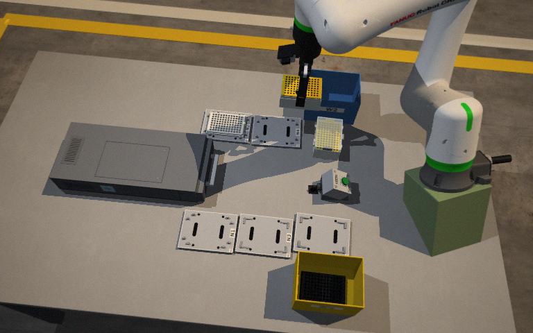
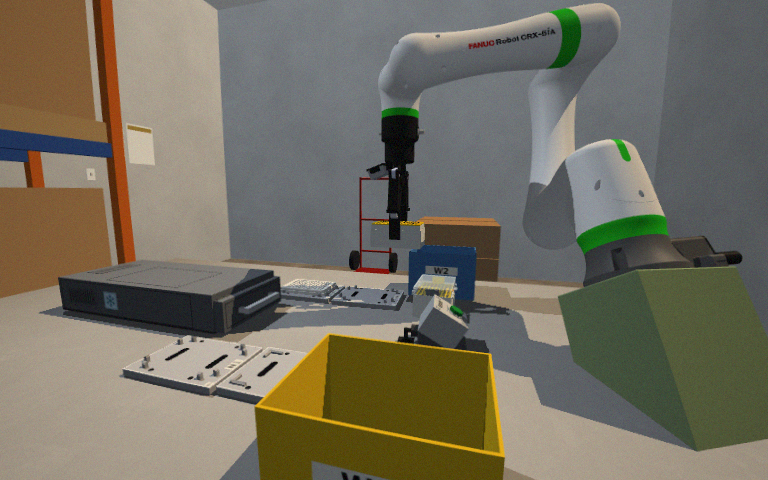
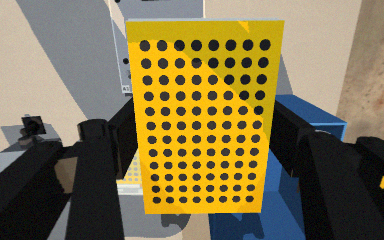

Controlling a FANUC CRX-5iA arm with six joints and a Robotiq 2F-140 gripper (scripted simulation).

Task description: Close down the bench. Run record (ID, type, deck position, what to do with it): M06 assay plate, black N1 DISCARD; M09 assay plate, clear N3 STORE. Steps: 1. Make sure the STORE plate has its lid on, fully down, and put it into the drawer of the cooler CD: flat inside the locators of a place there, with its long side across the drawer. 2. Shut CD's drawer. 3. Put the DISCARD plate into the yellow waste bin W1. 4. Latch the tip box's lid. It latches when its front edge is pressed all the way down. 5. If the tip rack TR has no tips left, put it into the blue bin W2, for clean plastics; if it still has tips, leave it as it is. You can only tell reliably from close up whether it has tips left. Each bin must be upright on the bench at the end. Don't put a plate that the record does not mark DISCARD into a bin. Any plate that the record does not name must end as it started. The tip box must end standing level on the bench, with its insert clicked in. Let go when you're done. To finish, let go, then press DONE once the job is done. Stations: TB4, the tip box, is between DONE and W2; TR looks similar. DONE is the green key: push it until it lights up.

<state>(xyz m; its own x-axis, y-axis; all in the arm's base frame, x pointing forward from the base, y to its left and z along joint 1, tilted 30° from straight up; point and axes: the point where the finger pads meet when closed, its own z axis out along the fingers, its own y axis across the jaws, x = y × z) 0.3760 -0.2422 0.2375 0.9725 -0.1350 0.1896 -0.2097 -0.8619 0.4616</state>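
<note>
My hand is 15 cm above the blue bin W2, 13 cm past it and 6 cm to the left of it. The rest, counted from my hand: green DONE key 27 cm to the left, 12 cm below, 11 cm behind; tip rack TR 1 cm below, 1 cm behind; white gridded plate 24 cm ahead, 17 cm below, 1 cm to the right.
</note>
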